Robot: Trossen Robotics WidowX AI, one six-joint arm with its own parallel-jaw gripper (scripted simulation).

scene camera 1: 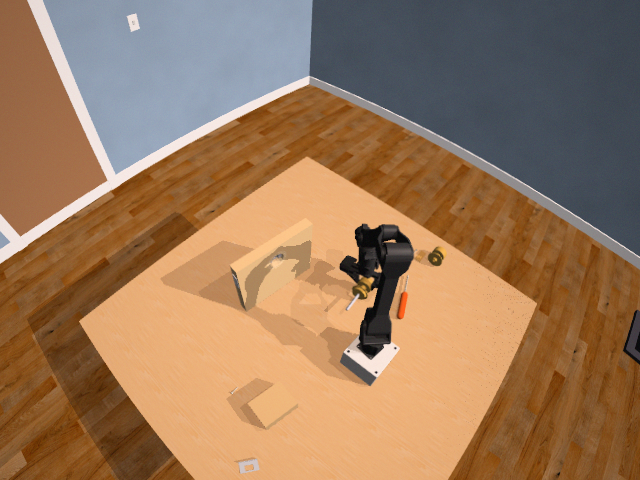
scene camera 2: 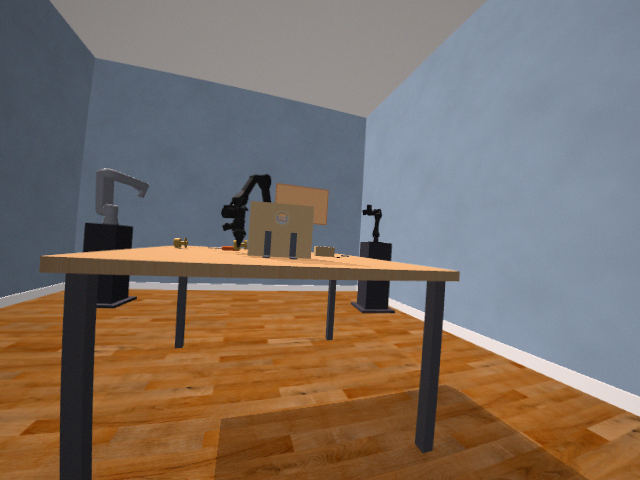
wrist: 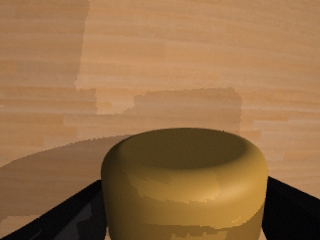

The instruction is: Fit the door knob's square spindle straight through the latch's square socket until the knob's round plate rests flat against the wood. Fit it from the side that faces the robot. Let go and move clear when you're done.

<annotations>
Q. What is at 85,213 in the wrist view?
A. My gripper.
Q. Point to a wooden door block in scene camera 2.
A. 263,215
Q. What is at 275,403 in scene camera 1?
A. A small wood block.
</annotations>
